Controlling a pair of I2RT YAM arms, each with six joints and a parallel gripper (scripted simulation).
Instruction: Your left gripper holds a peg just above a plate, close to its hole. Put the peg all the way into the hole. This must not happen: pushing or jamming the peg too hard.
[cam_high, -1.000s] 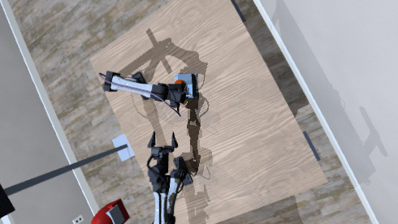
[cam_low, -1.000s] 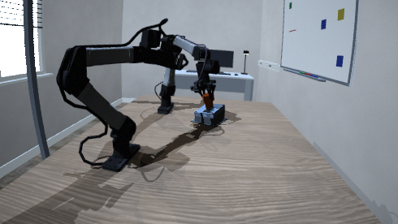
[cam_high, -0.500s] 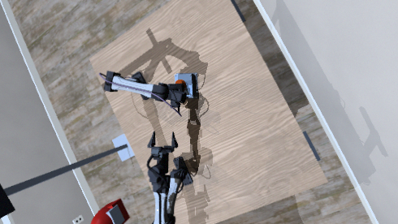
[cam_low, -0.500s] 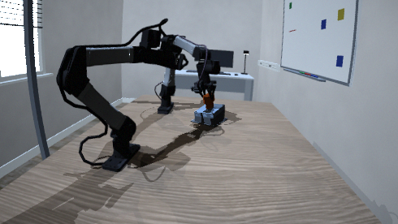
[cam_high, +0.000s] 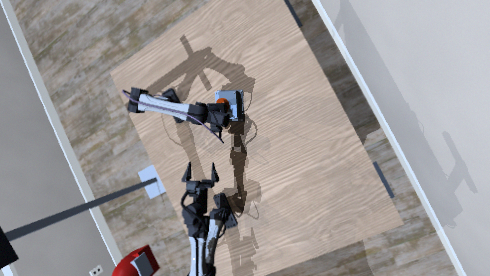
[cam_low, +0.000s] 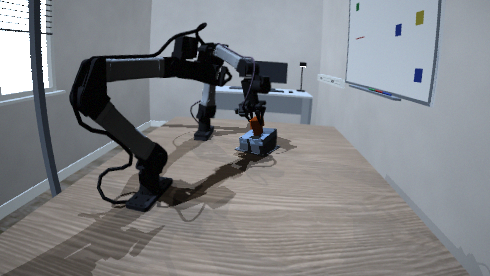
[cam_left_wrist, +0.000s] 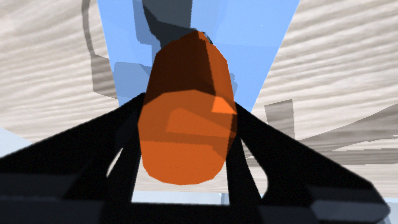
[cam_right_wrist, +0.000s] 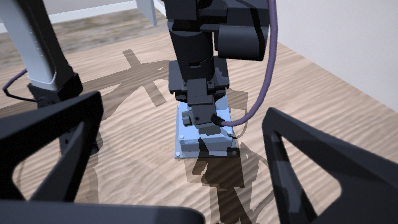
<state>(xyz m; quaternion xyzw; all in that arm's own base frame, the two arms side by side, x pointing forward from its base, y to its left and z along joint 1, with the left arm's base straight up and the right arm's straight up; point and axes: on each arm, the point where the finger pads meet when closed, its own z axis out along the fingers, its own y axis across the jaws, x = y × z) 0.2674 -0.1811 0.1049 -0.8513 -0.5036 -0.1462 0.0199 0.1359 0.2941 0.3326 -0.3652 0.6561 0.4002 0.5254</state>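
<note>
My left hand is 2 cm above the orange peg, 1 cm to the right of it and 1 cm short of it. From my left hand the other things lie so: blue plate 7 cm below, 1 cm to the left, 1 cm ahead.
</note>
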